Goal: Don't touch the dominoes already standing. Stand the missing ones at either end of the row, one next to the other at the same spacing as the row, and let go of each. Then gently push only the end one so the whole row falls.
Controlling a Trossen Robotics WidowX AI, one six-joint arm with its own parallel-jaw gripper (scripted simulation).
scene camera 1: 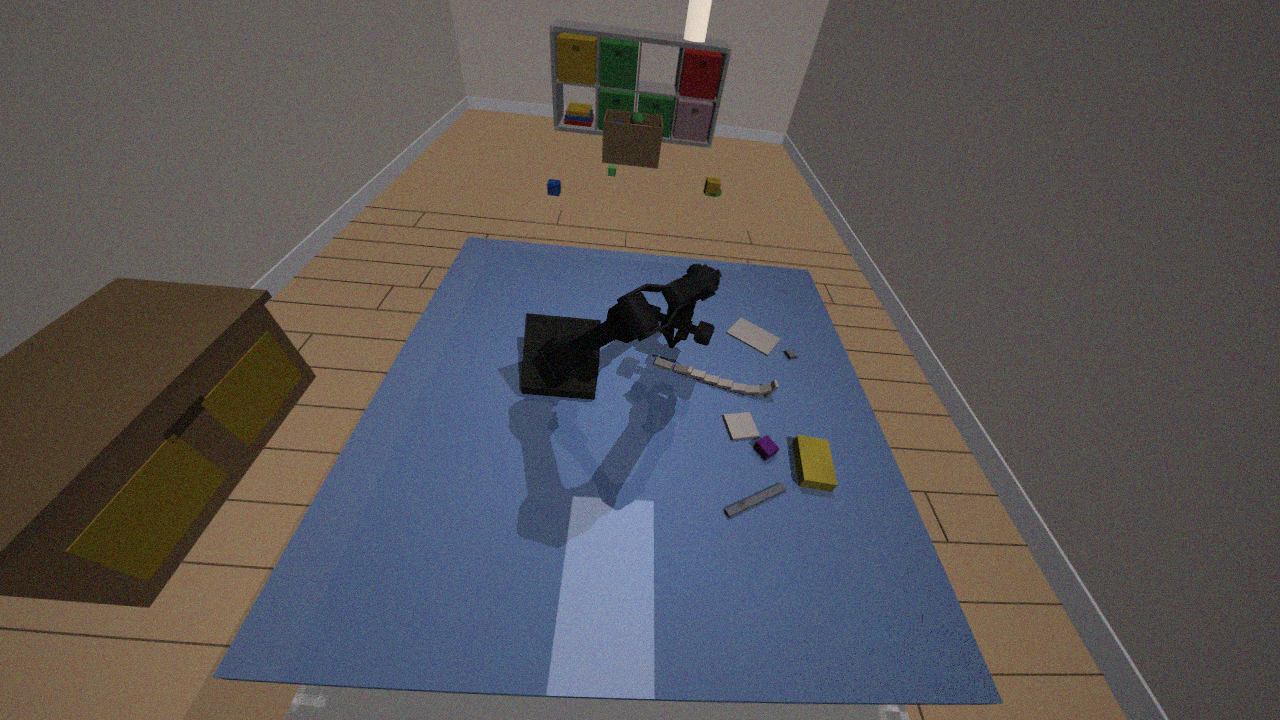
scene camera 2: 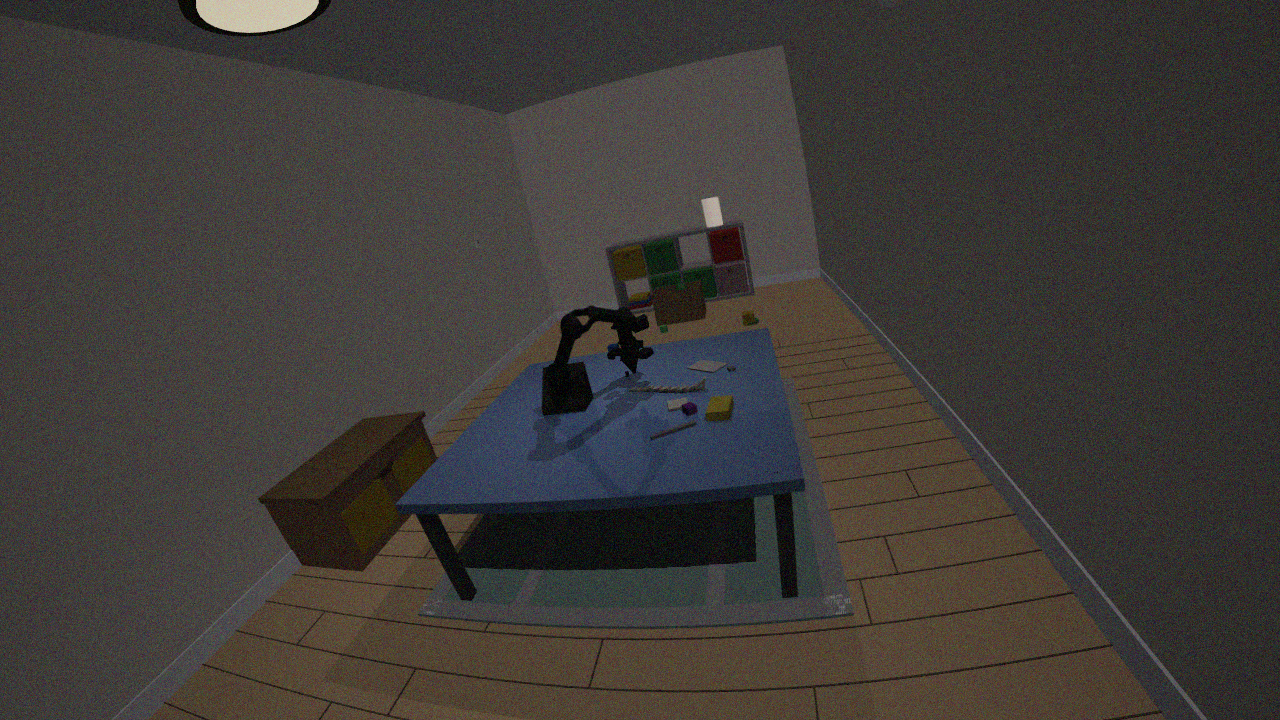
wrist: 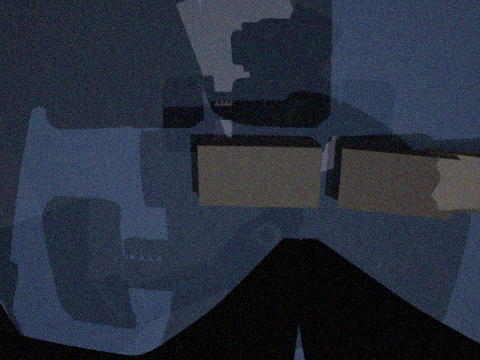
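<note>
A beige tile, a beige card and a yellow block are visible. Scene camera 2 and the wrist view also show my gripper, which is shut and holds nothing.
</note>
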